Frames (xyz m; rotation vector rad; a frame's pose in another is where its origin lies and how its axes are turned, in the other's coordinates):
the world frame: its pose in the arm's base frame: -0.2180 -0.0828 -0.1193 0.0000 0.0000 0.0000
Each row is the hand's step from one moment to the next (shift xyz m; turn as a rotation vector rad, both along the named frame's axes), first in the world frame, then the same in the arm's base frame.
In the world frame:
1: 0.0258 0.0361 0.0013 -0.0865 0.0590 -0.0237
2: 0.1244 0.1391 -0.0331 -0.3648 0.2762 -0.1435
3: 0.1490 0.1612 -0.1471 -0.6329 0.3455 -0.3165
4: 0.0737 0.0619 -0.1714 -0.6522 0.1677 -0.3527
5: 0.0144 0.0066 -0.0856 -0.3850 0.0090 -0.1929
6: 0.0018 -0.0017 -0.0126 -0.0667 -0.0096 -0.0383
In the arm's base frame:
1: 0.0258 0.0361 0.0013 -0.0865 0.0590 -0.0237
2: 0.1244 0.1391 -0.0331 -0.3648 0.2762 -0.1435
3: 0.1490 0.1612 -0.1471 -0.6329 0.3455 -0.3165
4: 0.0737 0.0619 -0.1714 -0.6522 0.1677 -0.3527
5: 0.0144 0.0066 -0.0856 -0.3850 0.0090 -0.1929
6: 0.0018 -0.0017 -0.0126 -0.0667 -0.0096 -0.0383

